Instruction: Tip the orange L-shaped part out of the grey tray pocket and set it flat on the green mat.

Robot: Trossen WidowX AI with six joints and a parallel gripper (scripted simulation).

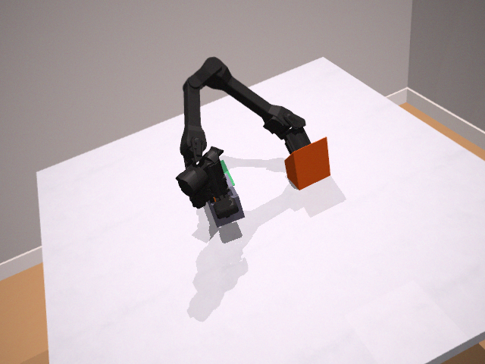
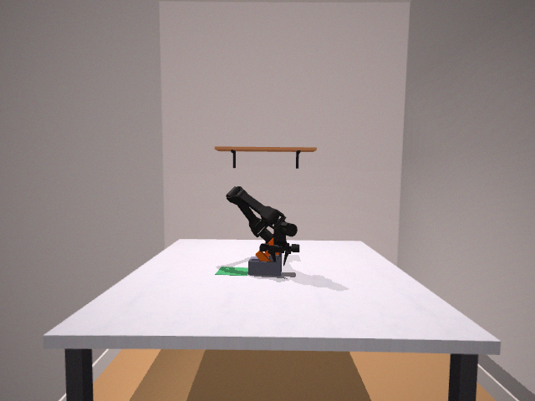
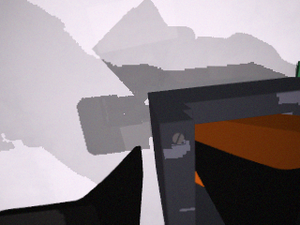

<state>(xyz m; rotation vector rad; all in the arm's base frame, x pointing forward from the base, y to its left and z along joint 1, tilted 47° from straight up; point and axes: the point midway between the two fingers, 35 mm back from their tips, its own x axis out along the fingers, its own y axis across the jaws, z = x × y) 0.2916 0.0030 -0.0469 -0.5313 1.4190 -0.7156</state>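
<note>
Right now the orange L-shaped part is 5 cm to the right of my gripper tip, 1 cm behind it and 1 cm above it. Round my gripper tip: green mat (22 cm to the right, 5 cm below, 3 cm behind).
</note>
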